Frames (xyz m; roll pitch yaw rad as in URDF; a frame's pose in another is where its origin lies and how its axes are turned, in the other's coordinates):
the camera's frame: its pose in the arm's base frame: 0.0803 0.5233 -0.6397 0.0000 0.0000 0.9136
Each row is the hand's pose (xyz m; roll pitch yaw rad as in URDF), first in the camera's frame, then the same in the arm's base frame.
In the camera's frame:
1: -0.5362 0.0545 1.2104 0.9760 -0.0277 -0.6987
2: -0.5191 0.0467 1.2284 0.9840 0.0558 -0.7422
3: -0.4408 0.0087 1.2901 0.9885 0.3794 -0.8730
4: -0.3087 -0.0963 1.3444 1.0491 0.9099 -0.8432
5: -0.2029 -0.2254 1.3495 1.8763 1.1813 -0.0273
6: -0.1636 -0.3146 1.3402 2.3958 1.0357 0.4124
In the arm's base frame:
1: -0.2904 0.1321 0.5707 0.9760 -0.0277 0.2149
2: -0.2738 0.1409 0.5887 0.9840 0.0558 0.1714
3: -0.1959 0.1796 0.6504 0.9885 0.3794 0.0406
4: -0.0320 0.2201 0.7047 1.0491 0.9099 0.0704
5: 0.1348 0.2250 0.7098 1.8763 1.1813 0.8863
6: 0.2294 0.2016 0.7005 2.3958 1.0357 1.3260

